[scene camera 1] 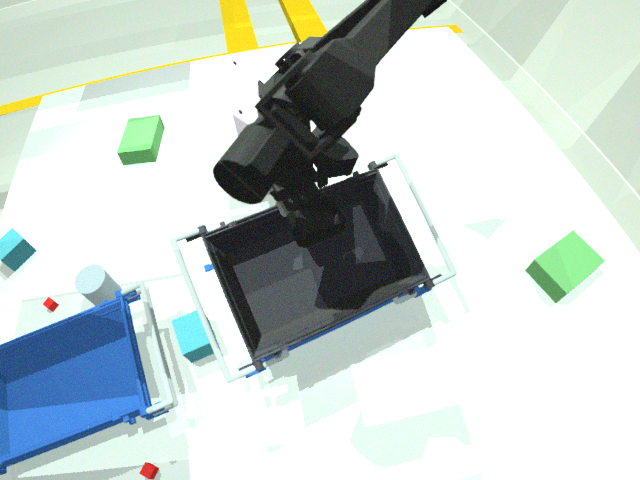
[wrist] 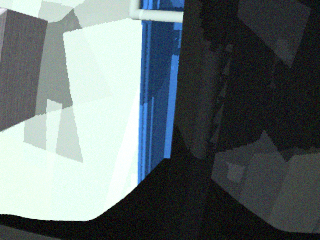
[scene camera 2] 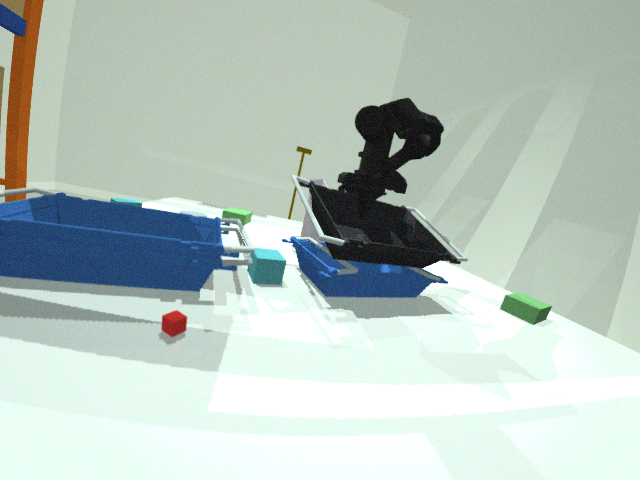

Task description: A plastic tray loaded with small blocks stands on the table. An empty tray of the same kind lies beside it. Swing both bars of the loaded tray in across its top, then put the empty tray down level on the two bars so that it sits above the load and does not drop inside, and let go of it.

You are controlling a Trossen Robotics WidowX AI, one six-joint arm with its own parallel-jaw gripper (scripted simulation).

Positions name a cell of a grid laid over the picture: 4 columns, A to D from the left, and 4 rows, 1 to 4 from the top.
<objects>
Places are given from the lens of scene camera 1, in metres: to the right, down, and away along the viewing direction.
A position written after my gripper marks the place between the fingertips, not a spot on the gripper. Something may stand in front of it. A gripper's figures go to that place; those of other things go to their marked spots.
my gripper (scene camera 1: B2): -0.03, -0.03, 0.57
black tray (scene camera 1: B3): -0.06, 0.08, 0.55
cyan block (scene camera 1: B3): -0.20, 0.14, 0.56
cylinder (scene camera 1: A3): -0.37, 0.07, 0.58
The marked spots on the cylinder and the cyan block are 0.19 m apart.
</objects>
